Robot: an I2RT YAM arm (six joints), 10 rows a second.
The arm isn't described. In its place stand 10 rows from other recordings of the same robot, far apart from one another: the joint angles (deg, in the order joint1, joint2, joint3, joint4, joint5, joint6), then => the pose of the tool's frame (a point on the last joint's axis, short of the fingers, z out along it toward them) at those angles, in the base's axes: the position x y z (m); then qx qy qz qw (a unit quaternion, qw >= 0).
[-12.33, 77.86, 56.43, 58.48, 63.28, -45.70] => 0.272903 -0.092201 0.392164 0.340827 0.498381 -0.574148 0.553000
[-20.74, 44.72, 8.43, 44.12, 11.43, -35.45] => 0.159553 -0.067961 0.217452 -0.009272 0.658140 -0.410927 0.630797
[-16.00, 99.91, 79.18, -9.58, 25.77, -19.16] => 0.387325 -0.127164 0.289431 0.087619 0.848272 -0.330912 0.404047
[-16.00, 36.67, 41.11, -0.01, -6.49, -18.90] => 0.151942 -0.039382 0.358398 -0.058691 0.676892 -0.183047 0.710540
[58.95, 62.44, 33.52, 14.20, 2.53, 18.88] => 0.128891 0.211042 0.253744 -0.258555 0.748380 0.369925 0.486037
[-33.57, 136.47, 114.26, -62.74, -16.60, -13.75] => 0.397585 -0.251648 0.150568 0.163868 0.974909 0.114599 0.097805
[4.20, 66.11, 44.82, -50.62, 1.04, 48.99] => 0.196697 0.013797 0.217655 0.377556 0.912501 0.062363 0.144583
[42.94, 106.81, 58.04, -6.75, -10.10, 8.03] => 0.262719 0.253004 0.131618 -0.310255 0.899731 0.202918 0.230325
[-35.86, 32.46, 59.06, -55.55, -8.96, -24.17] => 0.072113 -0.045283 0.365702 0.047988 0.858351 -0.195034 0.472114
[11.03, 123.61, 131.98, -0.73, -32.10, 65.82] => 0.490109 0.114808 0.442238 0.106395 0.657547 0.592142 0.453520
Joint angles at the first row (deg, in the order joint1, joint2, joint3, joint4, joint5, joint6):
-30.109 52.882 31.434 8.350 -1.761 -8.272
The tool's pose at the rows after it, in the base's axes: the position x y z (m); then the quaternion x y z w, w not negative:
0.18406 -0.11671 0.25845 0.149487 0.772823 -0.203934 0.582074
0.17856 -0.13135 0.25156 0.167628 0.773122 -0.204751 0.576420
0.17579 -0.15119 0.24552 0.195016 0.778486 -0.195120 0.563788
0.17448 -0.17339 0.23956 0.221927 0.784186 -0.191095 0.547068
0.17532 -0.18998 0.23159 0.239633 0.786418 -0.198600 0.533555
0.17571 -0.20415 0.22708 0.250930 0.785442 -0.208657 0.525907
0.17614 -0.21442 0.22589 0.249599 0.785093 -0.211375 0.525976
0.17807 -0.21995 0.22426 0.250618 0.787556 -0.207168 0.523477
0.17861 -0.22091 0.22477 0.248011 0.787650 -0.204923 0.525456
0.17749 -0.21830 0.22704 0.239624 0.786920 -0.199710 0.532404
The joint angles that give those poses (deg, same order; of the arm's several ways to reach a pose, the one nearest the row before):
-32.778 53.412 30.343 9.216 -2.449 -8.965
-37.174 55.014 29.686 10.692 -5.211 -8.681
-41.992 58.675 30.759 10.979 -8.461 -7.592
-46.355 63.433 32.696 11.215 -10.665 -7.207
-48.757 67.738 33.747 13.019 -10.657 -7.525
-50.667 71.158 34.932 14.760 -10.543 -8.039
-52.091 73.473 36.114 15.955 -11.719 -8.809
-52.551 75.087 37.081 15.994 -12.368 -8.888
-52.647 75.325 37.327 16.084 -12.896 -8.958
-52.661 74.426 37.006 16.050 -14.165 -9.095

